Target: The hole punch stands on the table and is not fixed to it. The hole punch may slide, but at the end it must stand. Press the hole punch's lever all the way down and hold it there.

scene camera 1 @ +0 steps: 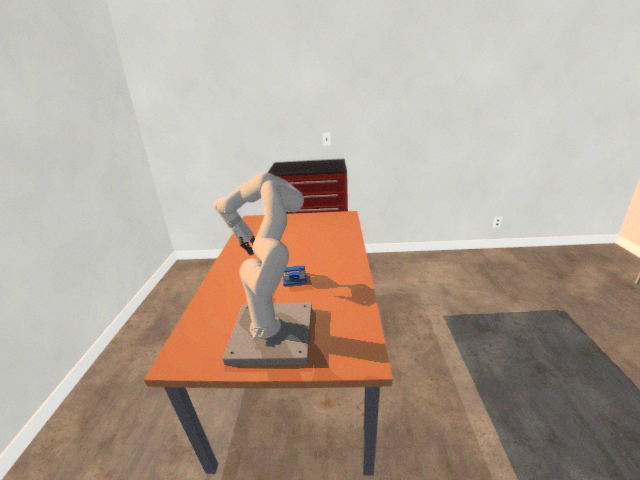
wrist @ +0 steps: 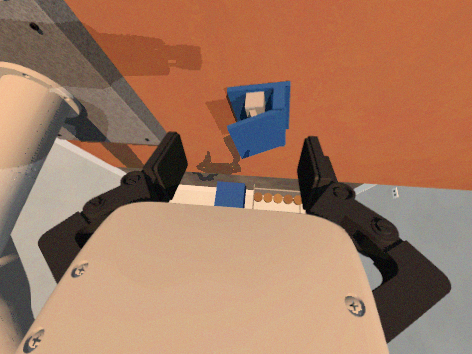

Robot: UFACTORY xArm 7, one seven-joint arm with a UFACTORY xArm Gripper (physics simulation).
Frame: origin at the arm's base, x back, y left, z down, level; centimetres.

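Seen in the pictures: gripper, fingertip midpoint: (wrist: 240, 150); arm's base, link origin: (scene camera 1: 265, 327) (wrist: 40, 91).
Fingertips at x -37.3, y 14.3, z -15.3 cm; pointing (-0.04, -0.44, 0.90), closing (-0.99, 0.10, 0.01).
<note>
Offsets run from my fingertips to a thing's top centre. Level surfaces: height alone.
The blue hole punch {dz +10.4, dx -3.1, dy -17.8 cm} (scene camera 1: 294, 275) (wrist: 281, 102) stands upright on the orange table {dz +18.9 cm} (scene camera 1: 330, 237) (wrist: 380, 100), in front of the robot's base. Its blue lever {dz +10.4, dx -3.0, dy -17.8 cm} (wrist: 257, 135) shows as a tilted plate in the wrist view, apart from the base at its near end; a pale block shows inside the punch. My gripper (scene camera 1: 248, 245) (wrist: 240, 150) is open with nothing between its fingers. It hangs above the table to the left of the hole punch in the scene view, apart from it. In the wrist view the punch lies beyond the fingertips. How far the lever is down is hard to tell.
The grey base plate (scene camera 1: 235, 348) (wrist: 55, 55) carries the arm near the punch. A red drawer cabinet (scene camera 1: 323, 188) stands behind the table's far end. A pale unit with a blue block (wrist: 230, 194) and several round brown things shows low in the wrist view.
</note>
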